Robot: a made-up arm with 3 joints. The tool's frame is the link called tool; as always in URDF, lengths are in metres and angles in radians.
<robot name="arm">
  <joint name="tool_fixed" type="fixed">
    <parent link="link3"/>
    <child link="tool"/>
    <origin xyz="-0.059 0.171 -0.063" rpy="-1.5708 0 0"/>
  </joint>
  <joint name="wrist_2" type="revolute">
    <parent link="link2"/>
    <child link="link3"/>
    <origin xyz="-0.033 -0.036 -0.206" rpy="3.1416 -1.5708 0"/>
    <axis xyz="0 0 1"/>
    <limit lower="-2.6" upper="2.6" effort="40" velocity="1.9"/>
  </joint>
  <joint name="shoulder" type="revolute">
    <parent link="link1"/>
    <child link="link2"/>
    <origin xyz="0.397 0.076 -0.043" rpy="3.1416 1.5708 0"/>
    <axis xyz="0 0 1"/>
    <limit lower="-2.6" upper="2.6" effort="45" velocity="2.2"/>
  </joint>
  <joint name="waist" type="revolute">
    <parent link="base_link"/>
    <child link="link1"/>
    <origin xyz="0 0 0.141" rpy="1.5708 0 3.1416"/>
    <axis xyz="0 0 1"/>
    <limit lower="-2.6" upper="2.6" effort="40" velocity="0.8"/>
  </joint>
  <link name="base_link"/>
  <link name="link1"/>
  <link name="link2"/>
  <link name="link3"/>
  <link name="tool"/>
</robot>
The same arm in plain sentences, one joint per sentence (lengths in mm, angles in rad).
The arm has three revolute joints in a row. What follows holds with every joint at zero, and every direction is one of the base frame's.
The first joint is mounted 141 mm along +z from the base frame's origin and rotates about +y, from -2.6 to 2.6 rad.
The second joint is mounted 397 mm along -x and 43 mm along -y and 76 mm along +z from the first joint and rotates about +x, from -2.6 to 2.6 rad.
The third joint is mounted 206 mm along -x and 33 mm along +y and 36 mm along +z from the second joint and rotates about -y, from -2.6 to 2.6 rad.
The tool frame, which is the frame that the pose is given for, is mounted 59 mm along -x and 63 mm along +y and 171 mm along +z from the third joint; its axes are the base frame's turned by roll 0, pitch 0 and yaw 0 rad (as in URDF: about the fixed x, then y, then z).

